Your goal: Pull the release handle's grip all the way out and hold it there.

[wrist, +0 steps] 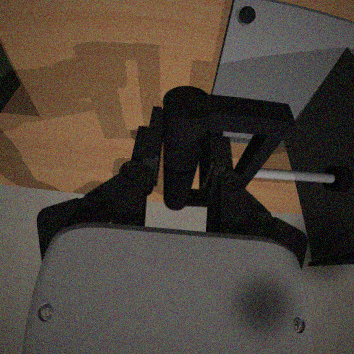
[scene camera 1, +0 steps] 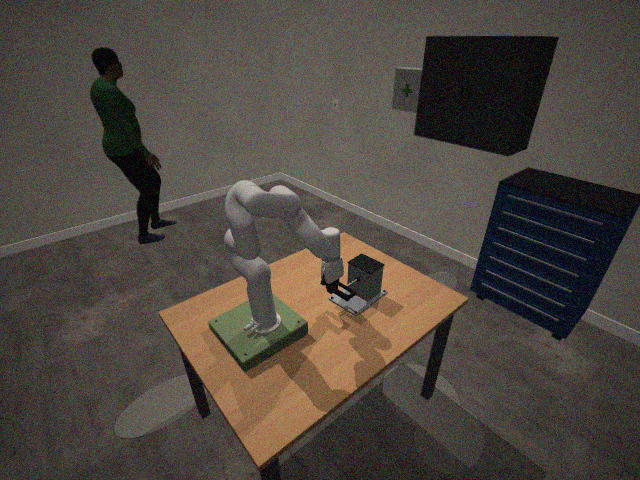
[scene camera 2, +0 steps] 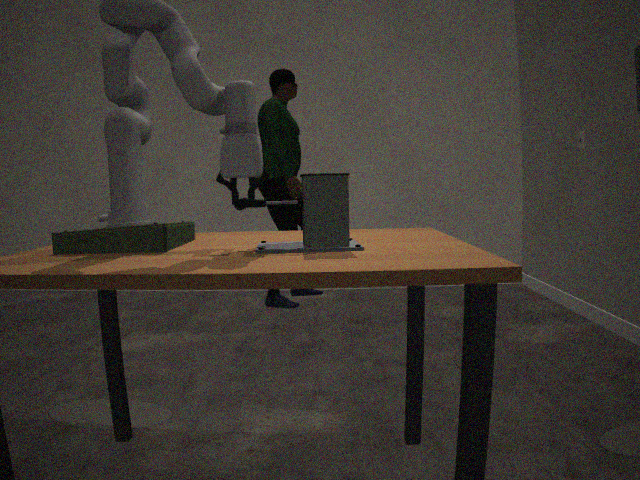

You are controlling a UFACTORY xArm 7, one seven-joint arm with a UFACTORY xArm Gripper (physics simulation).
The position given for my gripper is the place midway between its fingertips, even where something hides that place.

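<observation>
Looking through the wrist view, I find my gripper (wrist: 183,126), and a metal base plate (wrist: 283,58) is visible there too.
</observation>
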